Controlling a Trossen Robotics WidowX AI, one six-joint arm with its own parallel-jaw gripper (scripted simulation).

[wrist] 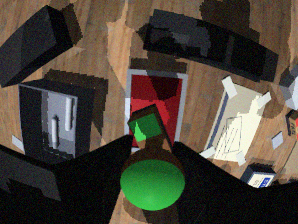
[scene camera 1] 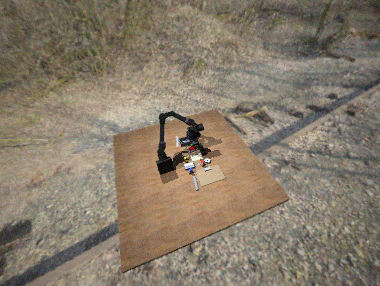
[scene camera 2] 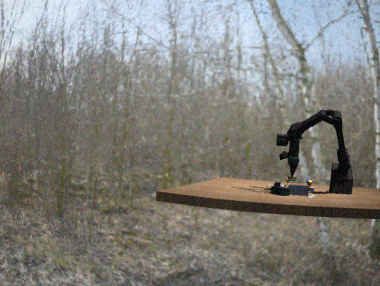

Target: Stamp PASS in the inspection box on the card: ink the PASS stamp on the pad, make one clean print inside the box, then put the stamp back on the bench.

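My gripper (wrist: pixel 152 145). Card (wrist: pixel 241 108). Long black block (wrist: pixel 191 39). Green-knobbed stamp (wrist: pixel 152 178).
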